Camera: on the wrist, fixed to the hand. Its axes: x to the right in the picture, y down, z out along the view.
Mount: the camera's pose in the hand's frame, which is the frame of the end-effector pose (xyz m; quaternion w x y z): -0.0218 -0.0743 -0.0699 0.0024 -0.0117 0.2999 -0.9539
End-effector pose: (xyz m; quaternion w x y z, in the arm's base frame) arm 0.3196 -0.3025 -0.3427 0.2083 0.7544 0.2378 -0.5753
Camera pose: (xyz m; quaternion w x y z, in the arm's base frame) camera 0.3240 -0.2046 -0.3071 0.6108 0.0549 -0.7894 -0.0289
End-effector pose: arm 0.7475 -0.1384 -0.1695 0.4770 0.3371 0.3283 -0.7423
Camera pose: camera 0.6985 -0.0468 -0.1784 0.8015 0.0953 -0.4741 0.3519
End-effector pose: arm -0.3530 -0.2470 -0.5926 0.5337 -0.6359 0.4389 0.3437
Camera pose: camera -0.2947 -0.3080 -0.5313 0.1901 -0.5295 -0.4495 -0.6939
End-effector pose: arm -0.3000 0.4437 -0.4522 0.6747 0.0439 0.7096 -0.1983
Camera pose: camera -0.3884 0.4038 -0.4137 0.3998 0.6252 -0.2482 0.6226
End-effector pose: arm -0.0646 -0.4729 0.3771 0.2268 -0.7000 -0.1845 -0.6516
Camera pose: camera -0.1655 -0.4495 0.3645 0.5739 -0.3671 0.5925 0.4300
